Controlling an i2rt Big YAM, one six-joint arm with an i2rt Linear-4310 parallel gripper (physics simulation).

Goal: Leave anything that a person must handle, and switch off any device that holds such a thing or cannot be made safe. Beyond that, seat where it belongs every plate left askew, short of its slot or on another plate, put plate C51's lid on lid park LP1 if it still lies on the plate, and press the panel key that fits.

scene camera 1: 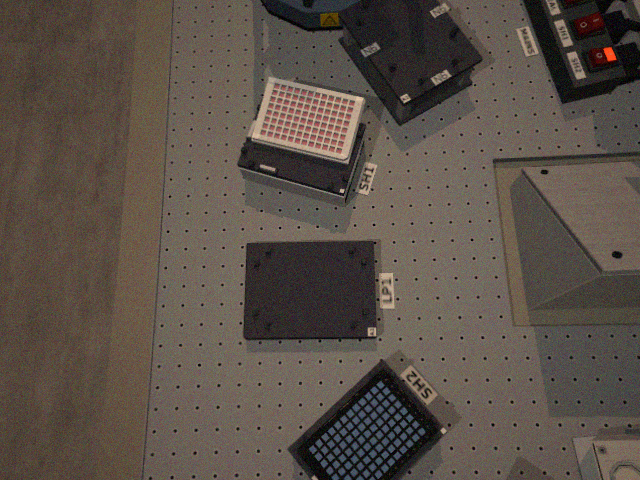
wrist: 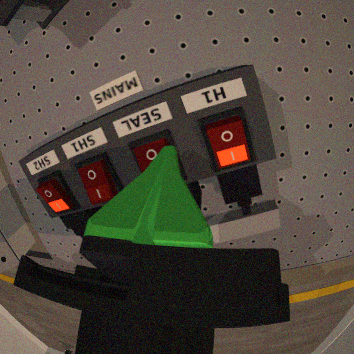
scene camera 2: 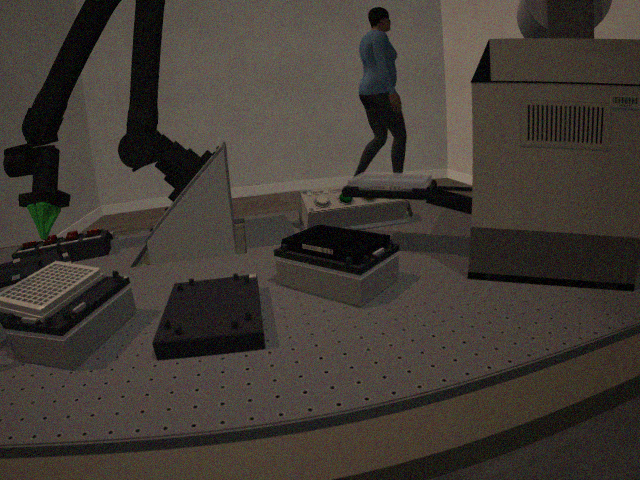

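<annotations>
In scene camera 1 my gripper is out of frame, and in the wrist view the plate with red wells is out of frame. My gripper does show in the wrist view and in scene camera 2, and on my gripper (wrist: 151, 235) and (scene camera 2: 50, 217) are the same spot. The plate with red wells shows in scene camera 1 and in scene camera 2; on the plate with red wells (scene camera 1: 304, 119) and (scene camera 2: 48, 285) are the same spot.
</annotations>
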